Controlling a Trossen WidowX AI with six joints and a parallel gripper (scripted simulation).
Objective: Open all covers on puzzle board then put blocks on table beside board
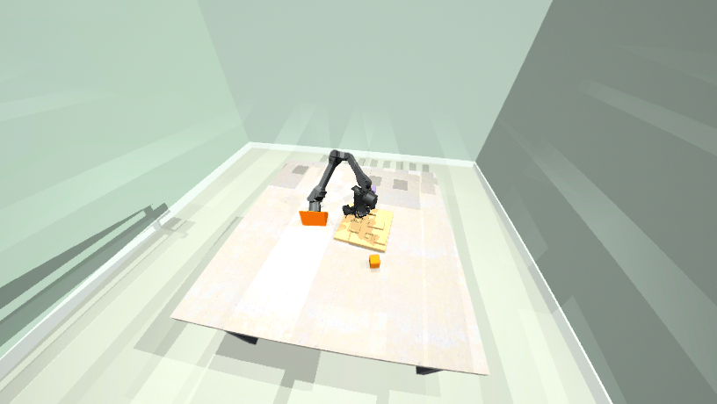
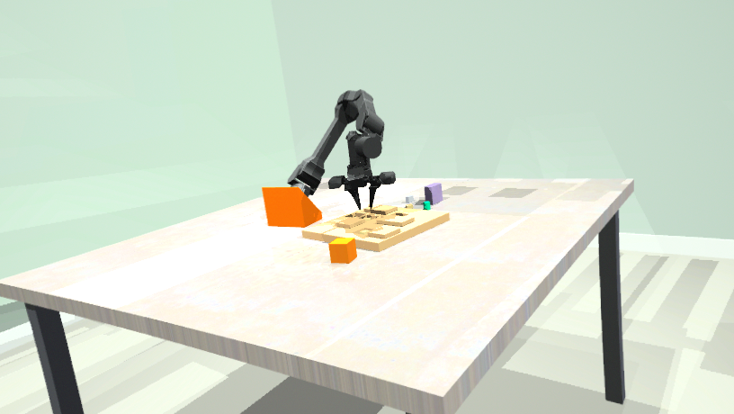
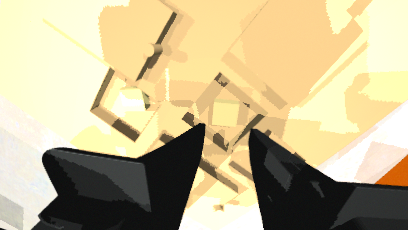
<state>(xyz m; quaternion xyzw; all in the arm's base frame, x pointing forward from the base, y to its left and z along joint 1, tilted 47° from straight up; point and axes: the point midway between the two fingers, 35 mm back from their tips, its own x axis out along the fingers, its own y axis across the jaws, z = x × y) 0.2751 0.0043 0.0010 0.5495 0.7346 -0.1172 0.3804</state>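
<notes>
My gripper tip is 270 mm to the right of the grey block, 40 mm above it and 20 mm past it. Round my gripper tip: purple block 280 mm to the left, 70 mm ahead, 20 mm below; orange cube 270 mm to the right, 120 mm ahead, 20 mm below; green block 190 mm to the left, 90 mm ahead, 40 mm below.
</notes>
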